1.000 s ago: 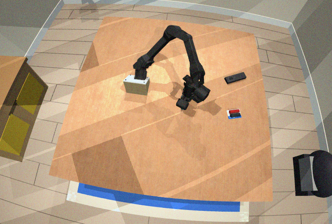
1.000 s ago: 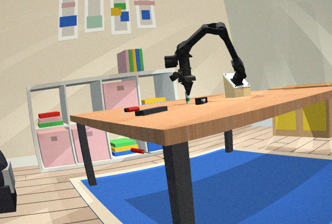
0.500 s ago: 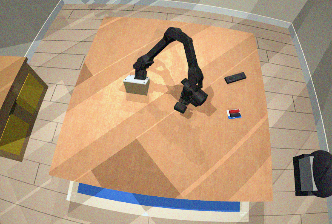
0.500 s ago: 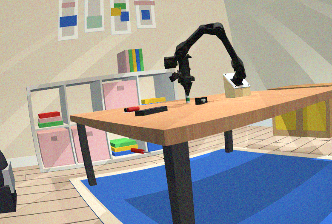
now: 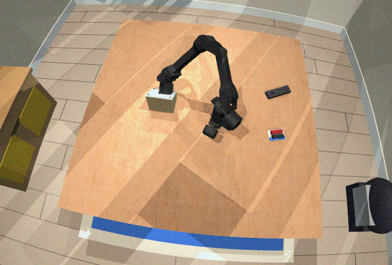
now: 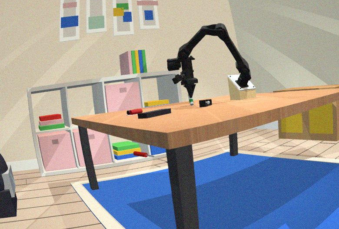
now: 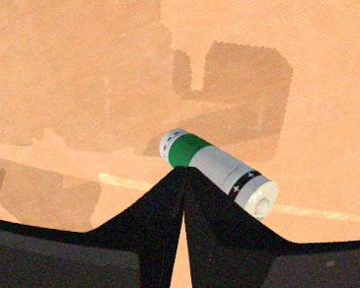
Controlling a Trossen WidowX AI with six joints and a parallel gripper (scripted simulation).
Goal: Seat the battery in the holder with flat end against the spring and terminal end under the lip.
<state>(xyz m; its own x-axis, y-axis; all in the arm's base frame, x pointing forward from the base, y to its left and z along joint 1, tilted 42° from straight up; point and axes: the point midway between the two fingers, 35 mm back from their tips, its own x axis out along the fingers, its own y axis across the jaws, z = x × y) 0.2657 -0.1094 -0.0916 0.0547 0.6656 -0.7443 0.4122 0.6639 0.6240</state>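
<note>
My gripper tip is now 10 mm to the left of the battery, 10 mm past it and 10 mm above it. Also, from my gripper tip: blue-white card 330 mm ahead, 30 mm below; black remote-like bar 360 mm ahead, 270 mm to the left, 30 mm below.
</note>
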